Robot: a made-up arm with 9 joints.
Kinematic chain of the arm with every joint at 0, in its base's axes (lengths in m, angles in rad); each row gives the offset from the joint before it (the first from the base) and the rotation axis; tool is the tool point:
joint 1: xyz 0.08 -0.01 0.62 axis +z
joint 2: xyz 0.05 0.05 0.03 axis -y
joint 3: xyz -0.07 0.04 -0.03 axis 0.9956 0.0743 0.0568
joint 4: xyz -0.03 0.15 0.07 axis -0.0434 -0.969 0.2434
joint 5: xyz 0.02 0.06 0 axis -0.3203 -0.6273 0.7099
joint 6: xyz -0.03 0 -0.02 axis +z
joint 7: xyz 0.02 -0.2 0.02 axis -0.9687 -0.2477 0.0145
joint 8: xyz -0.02 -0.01 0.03 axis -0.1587 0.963 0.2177
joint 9: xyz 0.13 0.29 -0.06 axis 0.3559 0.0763 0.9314
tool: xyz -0.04 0.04 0
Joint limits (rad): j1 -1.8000..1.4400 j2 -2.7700..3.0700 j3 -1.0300..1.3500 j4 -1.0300..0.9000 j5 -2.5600..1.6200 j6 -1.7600..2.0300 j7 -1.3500..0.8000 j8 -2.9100..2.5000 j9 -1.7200..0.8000
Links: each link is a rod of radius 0.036 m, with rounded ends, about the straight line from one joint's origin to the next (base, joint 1, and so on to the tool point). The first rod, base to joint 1, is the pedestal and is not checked.
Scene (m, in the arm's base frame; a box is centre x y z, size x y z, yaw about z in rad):
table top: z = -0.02
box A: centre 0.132 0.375 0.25 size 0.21 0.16 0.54 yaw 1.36
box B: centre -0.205 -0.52 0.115 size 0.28 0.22 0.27 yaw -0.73
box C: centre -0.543 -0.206 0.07 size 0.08 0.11 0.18 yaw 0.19
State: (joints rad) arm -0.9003 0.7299 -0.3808 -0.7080 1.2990 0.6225 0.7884 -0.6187 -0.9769
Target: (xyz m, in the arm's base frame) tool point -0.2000 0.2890 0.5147
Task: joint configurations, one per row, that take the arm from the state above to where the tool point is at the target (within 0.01 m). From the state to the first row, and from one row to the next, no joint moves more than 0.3 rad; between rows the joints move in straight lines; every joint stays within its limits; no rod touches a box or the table.
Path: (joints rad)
1: -0.9451 0.4546 -0.4084 -0.6110 1.3082 0.6278 0.6707 -0.6994 -1.0620
2: -0.9899 0.1794 -0.4360 -0.5140 1.3174 0.6331 0.5529 -0.7800 -1.1471
3: -1.0347 -0.0959 -0.4636 -0.4170 1.3266 0.6385 0.4352 -0.8607 -1.2322
4: -1.0796 -0.3711 -0.4912 -0.3199 1.3358 0.6438 0.3174 -0.9413 -1.3173
5: -1.1244 -0.6464 -0.5188 -0.2229 1.3451 0.6491 0.1997 -1.0220 -1.4024
6: -1.1692 -0.9216 -0.5464 -0.1259 1.3543 0.6544 0.0819 -1.1026 -1.4875
7: -1.2140 -1.1969 -0.5739 -0.0289 1.3635 0.6598 -0.0358 -1.1833 -1.5726
8: -0.9779 -0.9187 -0.4869 -0.1547 1.3902 0.7281 0.0549 -1.1628 -1.4760
9: -0.7418 -0.6405 -0.3998 -0.2804 1.4170 0.7964 0.1457 -1.1422 -1.3795
10: -0.5057 -0.3622 -0.3127 -0.4062 1.4437 0.8646 0.2365 -1.1217 -1.2829
11: -0.2696 -0.0840 -0.2256 -0.5319 1.4705 0.9329 0.3272 -1.1011 -1.1863
12: -0.0335 0.1942 -0.1385 -0.6577 1.4973 1.0012 0.4180 -1.0806 -1.0898
13: 0.2026 0.4724 -0.0514 -0.7834 1.5240 1.0695 0.5088 -1.0600 -0.9932

